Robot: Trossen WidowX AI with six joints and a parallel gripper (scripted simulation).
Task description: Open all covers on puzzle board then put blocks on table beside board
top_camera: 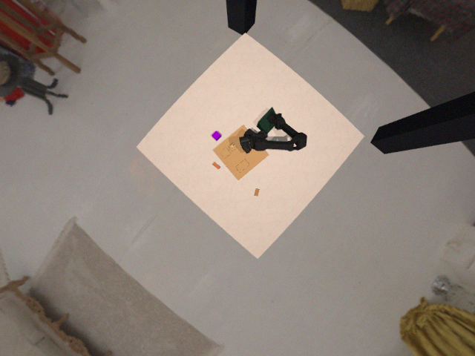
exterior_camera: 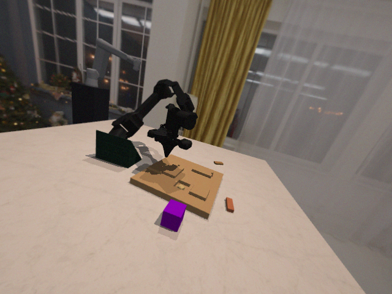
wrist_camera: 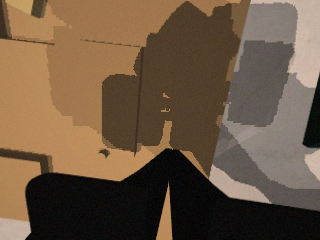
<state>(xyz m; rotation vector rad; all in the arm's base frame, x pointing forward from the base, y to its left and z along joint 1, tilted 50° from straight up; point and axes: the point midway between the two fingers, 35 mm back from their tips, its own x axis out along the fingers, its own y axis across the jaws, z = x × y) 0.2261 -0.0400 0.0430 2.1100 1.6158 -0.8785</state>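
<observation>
Now: gripper tip 90 mm short of the tan puzzle board, 50 mm to the left of it and 40 mm above it. The rest, counted from my gripper tip: purple cube (100 mm ahead, 260 mm to the right, 40 mm below); then orange block (280 mm ahead, 140 mm to the right, 60 mm below).
</observation>
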